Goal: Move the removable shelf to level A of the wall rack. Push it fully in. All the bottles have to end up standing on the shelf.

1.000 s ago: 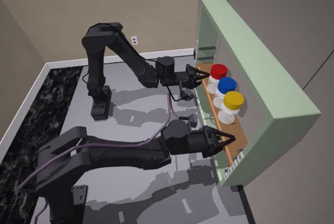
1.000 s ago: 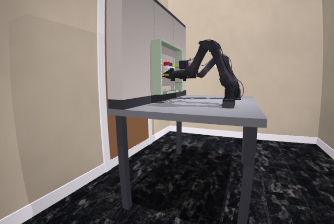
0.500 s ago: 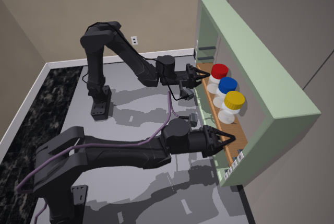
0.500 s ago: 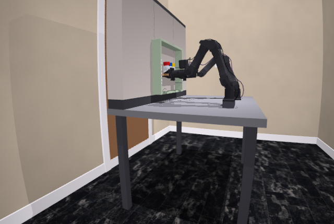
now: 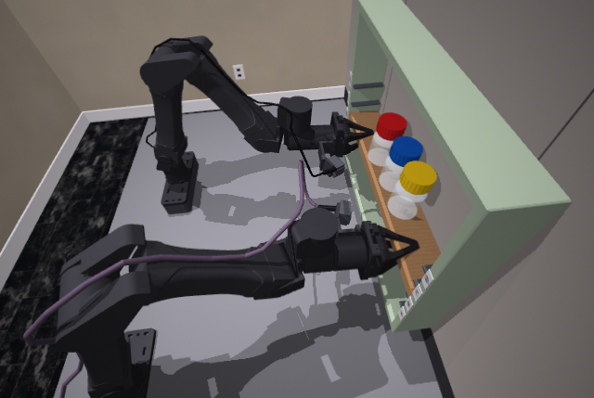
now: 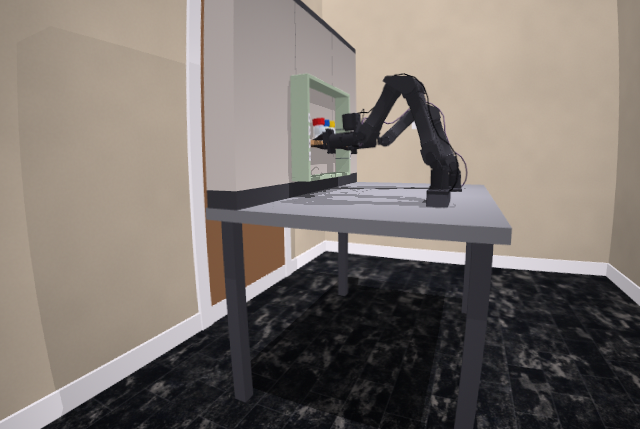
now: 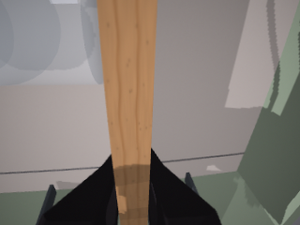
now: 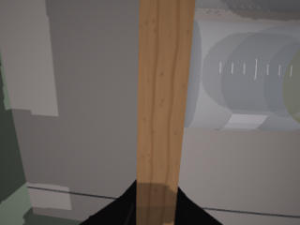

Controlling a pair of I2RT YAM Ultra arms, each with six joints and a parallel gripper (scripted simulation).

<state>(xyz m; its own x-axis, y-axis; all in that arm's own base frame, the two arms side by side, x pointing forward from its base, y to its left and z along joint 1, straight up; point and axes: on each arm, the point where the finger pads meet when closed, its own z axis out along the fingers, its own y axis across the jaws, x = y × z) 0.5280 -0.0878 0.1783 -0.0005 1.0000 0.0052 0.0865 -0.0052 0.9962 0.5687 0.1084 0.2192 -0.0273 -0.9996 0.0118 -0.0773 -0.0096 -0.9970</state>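
The rack slot lies 80 mm to the left of my left hand, 20 mm behind it and 10 mm below it. Also, from my left hand: green wall rack 150 mm to the right, 60 mm above, 20 mm ahead; wooden shelf 150 mm to the right, 20 mm ahead; red-capped bottle 90 mm to the right, 60 mm above, 10 mm ahead.
My right gripper is now 8 cm to the right of the yellow-capped bottle and 6 cm below it. The rest, counted from my right hand: green wall rack: 1 cm behind, 15 cm to the left, 6 cm above; then blue-capped bottle: 14 cm to the left, 6 cm above; then wooden shelf: 1 cm behind, 15 cm to the left.
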